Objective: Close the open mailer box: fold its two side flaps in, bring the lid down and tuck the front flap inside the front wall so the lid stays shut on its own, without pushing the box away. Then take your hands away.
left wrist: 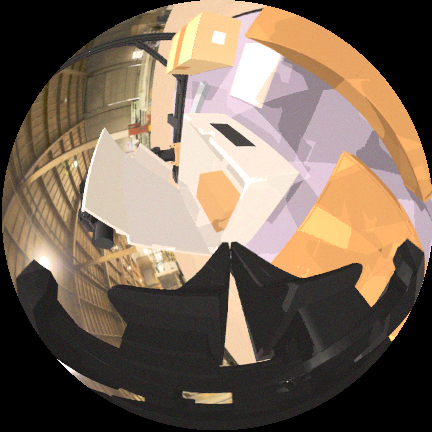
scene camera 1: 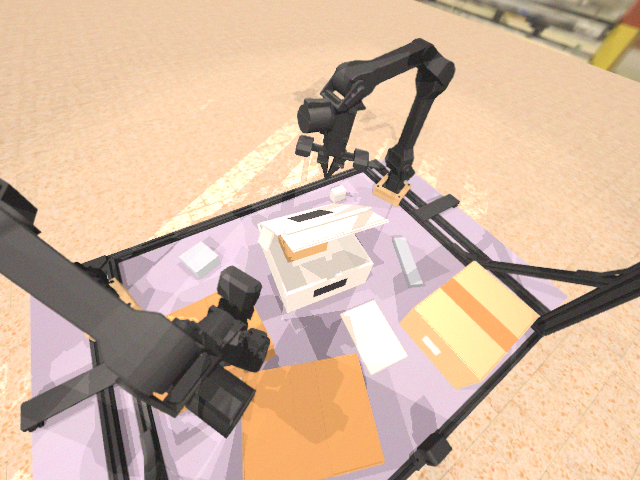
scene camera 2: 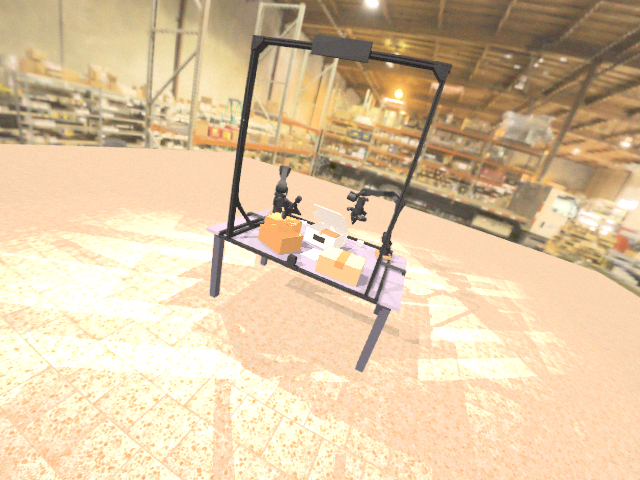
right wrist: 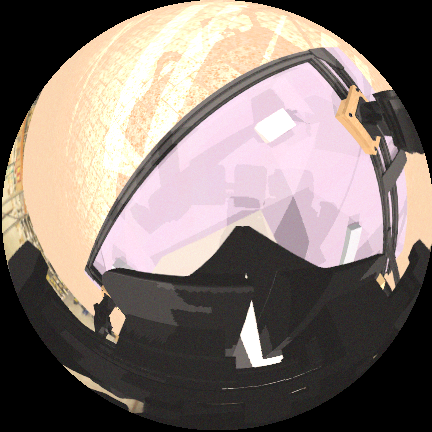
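Where they show: left gripper, fingertip midpoint: (left wrist: 228,247) (scene camera 1: 257,293) (scene camera 2: 301,215); right gripper, fingertip midpoint: (scene camera 1: 325,178) (scene camera 2: 352,224) (right wrist: 241,232); left arm's base, origin of the base link: (scene camera 2: 276,212) (right wrist: 110,299); right arm's base, origin of the base link: (left wrist: 172,154) (scene camera 1: 393,185) (right wrist: 367,117).
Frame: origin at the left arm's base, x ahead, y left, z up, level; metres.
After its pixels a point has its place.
The white mailer box (scene camera 1: 297,299) @(x 0.302, y -0.308, z 0.012 m) (scene camera 2: 310,232) @(x 0.315, y -0.314, z 0.025 m) (left wrist: 270,195) @(x 0.295, y -0.260, z -0.006 m) stands open, an orange block (scene camera 1: 305,251) @(x 0.428, y -0.218, z -0.014 m) (left wrist: 218,197) @(x 0.414, y -0.211, z 0.010 m) inside. Its lid (scene camera 1: 279,222) @(x 0.380, y -0.173, z 0.111 m) (scene camera 2: 336,222) @(x 0.469, y -0.223, z 0.113 m) (left wrist: 155,210) @(x 0.398, y -0.227, z 0.141 m) is raised and tilted; the lid's front flap (scene camera 1: 356,227) @(x 0.414, y -0.350, z 0.212 m) (left wrist: 102,170) @(x 0.365, y -0.320, z 0.205 m) hangs at an angle, clear of the front wall. A small side flap (left wrist: 152,160) @(x 0.537, y -0.288, z 0.117 m) shows at the far side in the left wrist view; the near one is unclear. My left gripper (scene camera 1: 240,330) (left wrist: 228,247) @(x 0.224, y -0.277, z 0.115 m) is shut and empty, to the left of the box. My right gripper (scene camera 1: 327,174) @(x 0.588, y -0.142, z 0.105 m) (right wrist: 241,232) @(x 0.588, y -0.142, z 0.105 m) is shut and empty, raised behind the lid.
Orange boxes (scene camera 1: 310,413) (left wrist: 325,225) stand left and front of the mailer. A white card (scene camera 1: 376,338) @(x 0.376, y -0.498, z -0.041 m), a taped box (scene camera 1: 470,325) @(x 0.497, y -0.634, z 0.053 m) and a grey bar (scene camera 1: 407,260) @(x 0.618, y -0.443, z -0.029 m) lie to its right or front. A grey block (scene camera 1: 200,258) @(x 0.220, y -0.039, z -0.010 m) and a white cube (scene camera 1: 338,194) @(x 0.675, y -0.140, z -0.012 m) lie toward the back.
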